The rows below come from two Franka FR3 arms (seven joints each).
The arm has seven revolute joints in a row. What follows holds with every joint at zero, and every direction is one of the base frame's. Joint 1 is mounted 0.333 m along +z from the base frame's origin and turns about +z. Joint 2 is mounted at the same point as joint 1 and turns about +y. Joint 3 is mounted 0.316 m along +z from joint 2 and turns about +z. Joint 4 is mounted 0.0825 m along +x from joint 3 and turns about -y. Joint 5 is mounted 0.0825 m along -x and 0.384 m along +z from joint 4 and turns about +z. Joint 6 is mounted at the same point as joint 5 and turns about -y. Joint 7 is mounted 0.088 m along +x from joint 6 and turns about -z. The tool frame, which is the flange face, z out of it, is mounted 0.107 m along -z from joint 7; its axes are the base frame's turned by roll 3.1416, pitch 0 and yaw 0 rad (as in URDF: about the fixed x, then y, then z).
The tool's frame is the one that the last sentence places.
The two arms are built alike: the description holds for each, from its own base.
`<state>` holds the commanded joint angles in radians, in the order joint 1, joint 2, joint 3, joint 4, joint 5, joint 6, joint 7, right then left.
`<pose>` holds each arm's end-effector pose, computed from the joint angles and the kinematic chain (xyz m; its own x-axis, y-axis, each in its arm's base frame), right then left.
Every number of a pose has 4 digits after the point.
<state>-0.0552 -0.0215 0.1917 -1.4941 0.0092 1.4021 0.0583 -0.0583 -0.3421 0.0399 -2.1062 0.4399 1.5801 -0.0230</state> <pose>0.5249 0.0745 0.6573 0.9943 0.0790 -0.0710 0.0791 -0.9969 -0.0009 0.4342 0.0392 0.5535 0.9846 -0.0059 -0.1746 -0.0781 -0.9088 -0.4099</pose>
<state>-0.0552 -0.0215 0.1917 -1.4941 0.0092 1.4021 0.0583 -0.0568 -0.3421 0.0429 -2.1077 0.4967 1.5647 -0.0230</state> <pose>0.5249 0.0745 0.6573 0.9943 0.0790 -0.0710 0.0791 -0.9969 -0.0009 0.4327 0.0474 0.5544 0.9820 0.0043 -0.1886 -0.0843 -0.8843 -0.4593</pose>
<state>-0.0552 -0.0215 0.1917 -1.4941 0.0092 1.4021 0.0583 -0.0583 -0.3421 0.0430 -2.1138 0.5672 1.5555 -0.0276</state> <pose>0.5249 0.0745 0.6573 0.9943 0.0790 -0.0710 0.0791 -0.9969 -0.0009 0.4319 0.0537 0.5548 0.9801 0.0112 -0.1983 -0.0955 -0.8489 -0.5199</pose>
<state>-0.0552 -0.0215 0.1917 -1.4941 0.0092 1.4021 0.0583 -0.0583 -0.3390 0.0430 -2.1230 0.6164 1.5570 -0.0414</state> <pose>0.5249 0.0745 0.6573 0.9943 0.0790 -0.0710 0.0791 -0.9969 -0.0009 0.4325 0.0580 0.5522 0.9796 0.0215 -0.1999 -0.0966 -0.8215 -0.5620</pose>
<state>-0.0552 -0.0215 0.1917 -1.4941 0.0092 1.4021 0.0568 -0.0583 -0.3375 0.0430 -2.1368 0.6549 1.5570 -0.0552</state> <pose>0.5249 0.0745 0.6573 0.9942 0.0805 -0.0710 0.0806 -0.9967 -0.0010 0.4320 0.0613 0.5476 0.9782 0.0319 -0.2051 -0.0985 -0.7983 -0.5941</pose>
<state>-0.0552 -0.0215 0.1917 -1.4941 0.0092 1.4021 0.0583 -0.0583 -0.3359 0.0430 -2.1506 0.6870 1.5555 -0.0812</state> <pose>0.5249 0.0745 0.6573 0.9943 0.0790 -0.0710 0.0791 -0.9969 -0.0009 0.4311 0.0641 0.5426 0.9777 0.0522 -0.2035 -0.0881 -0.7773 -0.6230</pose>
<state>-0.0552 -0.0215 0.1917 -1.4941 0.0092 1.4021 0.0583 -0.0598 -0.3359 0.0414 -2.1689 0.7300 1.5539 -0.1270</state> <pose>0.5249 0.0745 0.6573 0.9943 0.0790 -0.0710 0.0791 -0.9969 -0.0009 0.4298 0.0662 0.5372 0.9784 0.0827 -0.1893 -0.0652 -0.7457 -0.6631</pose>
